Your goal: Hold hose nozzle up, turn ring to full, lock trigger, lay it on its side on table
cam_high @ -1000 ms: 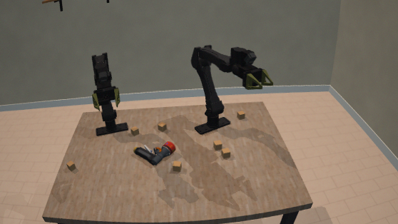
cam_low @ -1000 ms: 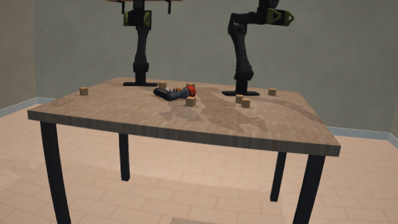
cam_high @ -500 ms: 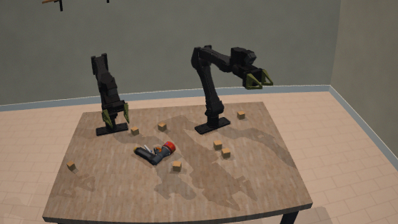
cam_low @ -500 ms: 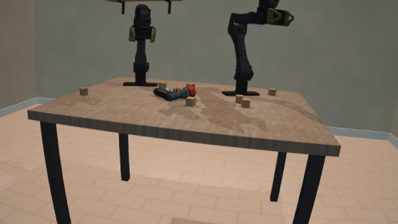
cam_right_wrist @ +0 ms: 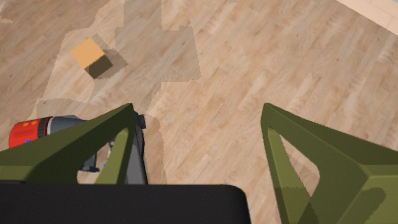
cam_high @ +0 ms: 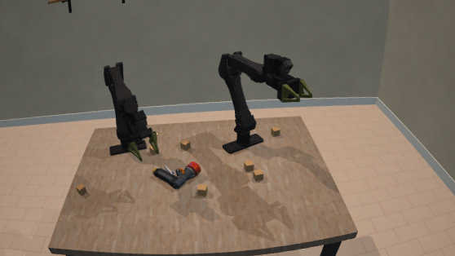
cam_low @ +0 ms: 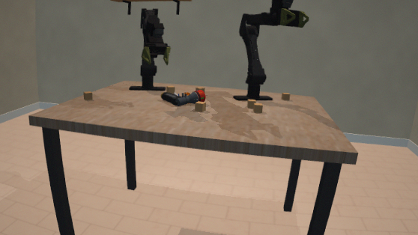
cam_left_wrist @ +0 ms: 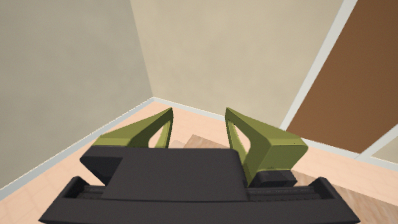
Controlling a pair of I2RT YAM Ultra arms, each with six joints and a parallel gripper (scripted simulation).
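The white trigger lies 90 mm behind my right hand, 60 mm to the left of it and 160 mm below it. Also, from my right hand: red spray ring 110 mm behind, 160 mm to the left, 160 mm below.
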